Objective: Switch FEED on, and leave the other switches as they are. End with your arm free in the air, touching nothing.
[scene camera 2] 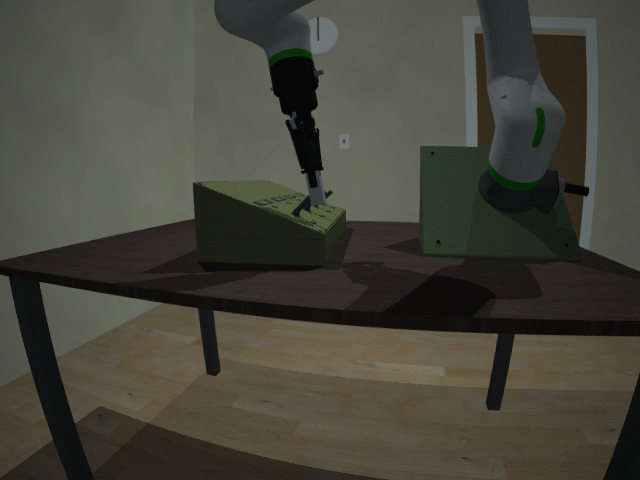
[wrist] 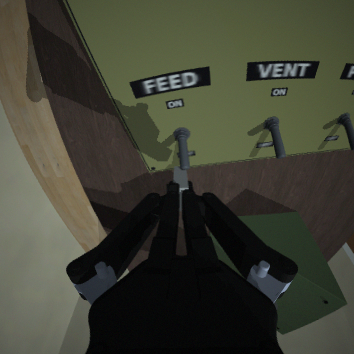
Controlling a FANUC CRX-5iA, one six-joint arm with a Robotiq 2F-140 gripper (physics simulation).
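Seen in the pictures: gripper, between the fingertips: (scene camera 2: 319, 204) (wrist: 179, 175); arm's base, origin of its link: (scene camera 2: 508, 189).
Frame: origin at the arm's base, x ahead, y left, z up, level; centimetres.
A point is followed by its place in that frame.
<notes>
The sloped olive console (scene camera 2: 258, 233) {x 47.9, y 33.8, z -8.1 cm} (wrist: 225, 30) {x 55.7, y 22.5, z -1.3 cm} carries a row of toggle switches. In the wrist view, the FEED lever (wrist: 183, 151) {x 42.8, y 25.2, z -2.7 cm} is tilted down to the OFF side, away from its ON mark (wrist: 175, 104) {x 48.1, y 26.5, z -3.7 cm}, and partly covers its OFF mark. The VENT lever (wrist: 277, 140) {x 45.5, y 13.8, z -2.7 cm} and a third lever (wrist: 348, 131) {x 48.4, y 2.5, z -3.3 cm}, at the right edge, are also tilted to the OFF side. My gripper (scene camera 2: 317, 198) {x 38.9, y 25.5, z -3.2 cm} (wrist: 179, 175) {x 38.9, y 25.5, z -3.2 cm} is shut and empty. Its fingertips are right at the free end of the FEED lever, on its lower side; whether they touch cannot be told.
The console stands on the dark table (scene camera 2: 268, 289) {x 38.5, y 46.4, z -14.1 cm} (wrist: 75, 135) {x 39.5, y 47.9, z -14.1 cm}. A green box (scene camera 2: 449, 206) {x 14.3, y 6.4, z -4.2 cm} (wrist: 300, 260) {x 21.8, y -1.9, z 0.3 cm} stands on the table to the right in the scene view. A grey arm part (scene camera 2: 522, 129) {x 0.6, y 19.6, z 11.6 cm} hangs in front of it. A wall and door (scene camera 2: 560, 93) are behind.
</notes>
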